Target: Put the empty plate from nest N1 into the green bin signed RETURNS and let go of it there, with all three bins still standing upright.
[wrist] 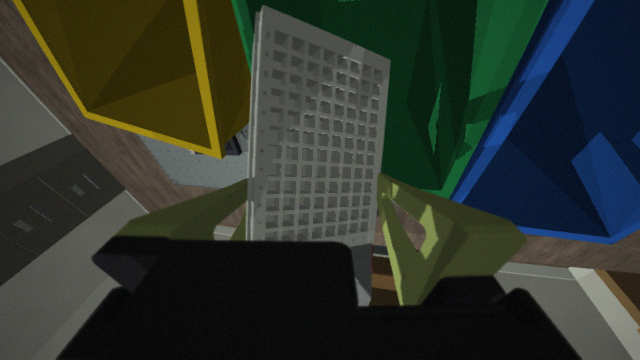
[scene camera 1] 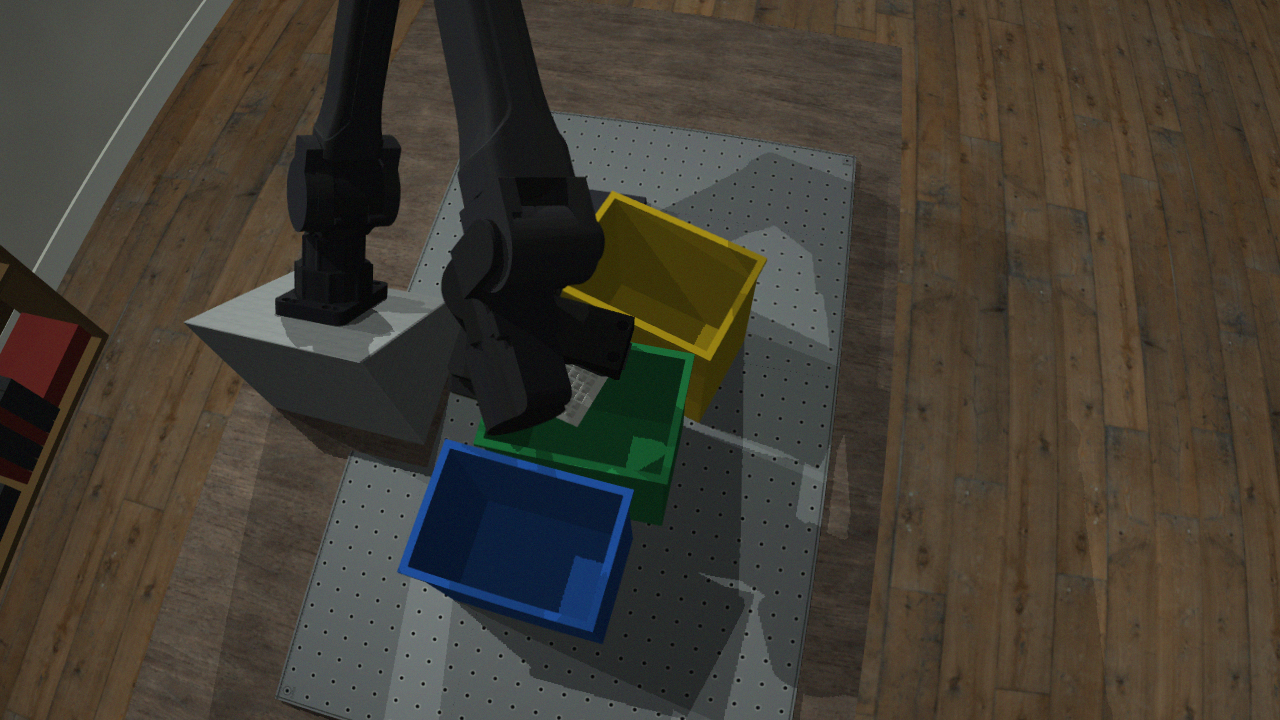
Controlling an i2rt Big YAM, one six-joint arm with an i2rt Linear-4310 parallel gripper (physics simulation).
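Pixels of known places: gripper, between the fingertips: (wrist: 320, 181); arm's base, origin of its link: (scene camera 1: 333, 304).
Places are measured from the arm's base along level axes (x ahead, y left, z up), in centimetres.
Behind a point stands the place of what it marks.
The grey plate (scene camera 1: 583, 394) @[z 3.5, x 30.7, y -6.5 cm] (wrist: 330, 130) @[z 6.4, x 27.9, y -5.6 cm], with a grid of square wells, stands steeply tilted between the fingers in the wrist view. In the scene view part of it shows over the green bin's opening, beside the arm. My gripper (wrist: 320, 181) @[z 6.7, x 24.3, y -4.8 cm] is shut on the plate's long sides near its lower end; its fingers are hidden in the scene view. The green bin (scene camera 1: 653, 504) @[z -4.2, x 38.8, y -13.6 cm] (wrist: 495, 75) @[z 5.3, x 30.3, y -13.3 cm] stands upright between the yellow bin (scene camera 1: 729, 358) @[z -8.9, x 43.7, y 6.0 cm] (wrist: 204, 85) @[z 5.3, x 30.4, y 2.4 cm] and the blue bin (scene camera 1: 617, 564) @[z -4.0, x 36.6, y -20.3 cm] (wrist: 539, 75) @[z 5.3, x 30.3, y -15.1 cm], both also upright. No RETURNS sign or N1 label is readable.
The arm base stands on a grey block (scene camera 1: 313, 385) @[z -1.2, x 0.7, y -9.3 cm] left of the bins. The bins stand on a perforated grey board (scene camera 1: 358, 626) @[z -12.6, x 9.4, y -32.1 cm]. A grey piece (wrist: 362, 270) @[z 6.1, x 10.4, y -8.5 cm] shows just below the plate. A dark object is partly visible beside the yellow bin in the wrist view.
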